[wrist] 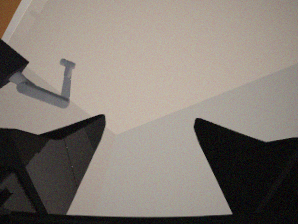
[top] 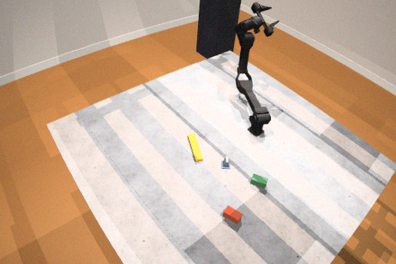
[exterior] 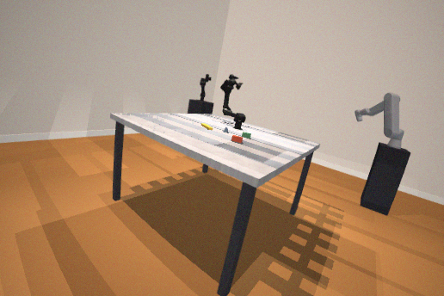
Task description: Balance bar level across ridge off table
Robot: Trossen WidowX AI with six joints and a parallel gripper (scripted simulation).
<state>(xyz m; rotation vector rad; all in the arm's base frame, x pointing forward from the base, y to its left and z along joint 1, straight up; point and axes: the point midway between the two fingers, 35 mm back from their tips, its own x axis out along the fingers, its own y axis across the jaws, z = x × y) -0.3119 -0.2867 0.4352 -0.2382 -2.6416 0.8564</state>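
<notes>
Now: the bar 66 cm ahead of my gripper tip, 44 cm below it and 19 cm to the left of it. The rest, counted from my gripper tip: red block: 77 cm ahead, 54 cm to the left, 43 cm below; green block: 57 cm ahead, 50 cm to the left, 43 cm below.
</notes>
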